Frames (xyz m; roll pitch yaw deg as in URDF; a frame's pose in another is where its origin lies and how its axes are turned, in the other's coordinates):
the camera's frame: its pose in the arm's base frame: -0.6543 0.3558 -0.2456 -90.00 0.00 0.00
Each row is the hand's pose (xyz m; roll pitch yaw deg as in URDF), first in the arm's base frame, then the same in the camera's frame.
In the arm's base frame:
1: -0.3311 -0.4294 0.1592 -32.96 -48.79 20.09
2: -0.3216 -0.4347 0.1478 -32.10 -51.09 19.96
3: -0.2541 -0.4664 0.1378 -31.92 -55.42 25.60
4: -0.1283 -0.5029 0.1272 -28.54 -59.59 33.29
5: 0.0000 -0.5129 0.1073 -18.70 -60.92 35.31
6: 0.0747 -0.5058 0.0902 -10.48 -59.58 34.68
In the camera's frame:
1: 0.3232 -0.4048 -0.7852 72.42 -13.08 -50.56
2: 0.3327 -0.3934 -0.7905 73.68 -12.38 -52.81
3: 0.4002 -0.3834 -0.8222 79.61 -14.20 -58.13
4: 0.5260 -0.3728 -0.8587 90.98 -16.13 -63.87
5: 0.6543 -0.3529 -0.8687 103.06 -16.32 -65.59
6: 0.7290 -0.3358 -0.8616 110.34 -16.74 -64.23

